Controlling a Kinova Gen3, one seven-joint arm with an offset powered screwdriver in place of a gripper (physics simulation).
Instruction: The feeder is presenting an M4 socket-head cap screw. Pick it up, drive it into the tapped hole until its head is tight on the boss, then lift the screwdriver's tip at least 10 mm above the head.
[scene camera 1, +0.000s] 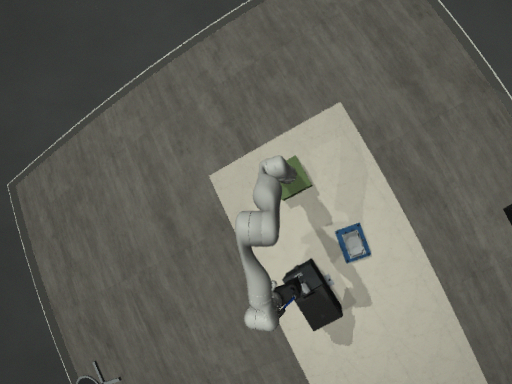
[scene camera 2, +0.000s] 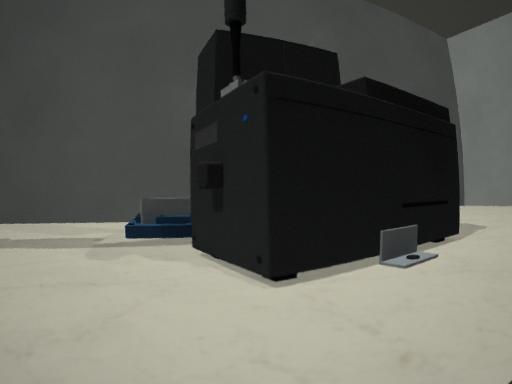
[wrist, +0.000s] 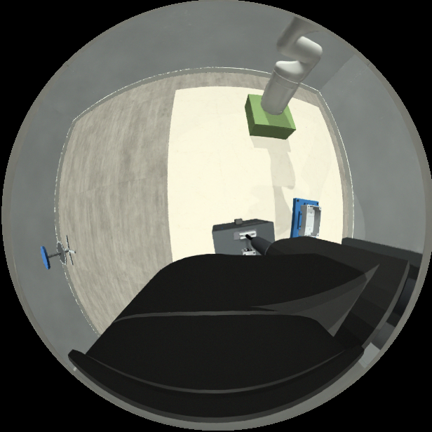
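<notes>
The black screw feeder (scene camera 1: 322, 307) (scene camera 2: 350, 165) (wrist: 225, 244) stands on the pale table. My screwdriver's tip (scene camera 2: 237, 75) (wrist: 247, 236) points down at the light metal pick-up part (scene camera 2: 230, 89) on the feeder's top, near its end face. A small light piece, possibly the screw's head (scene camera 2: 237, 79), shows right at the tip; whether the bit holds it is too small to tell. The grey open housing (scene camera 1: 355, 244) (scene camera 2: 167, 207) (wrist: 312, 220) sits in a blue fixture (scene camera 2: 157, 231) (wrist: 296, 220) beside the feeder. Its tapped hole and boss cannot be made out.
A green block (scene camera 1: 301, 181) (wrist: 270, 131) is under the arm's base at the far end of the table. A small metal angle bracket (scene camera 2: 398, 245) is at the feeder's foot. A taller dark block (scene camera 2: 275, 60) rises behind the feeder's top edge.
</notes>
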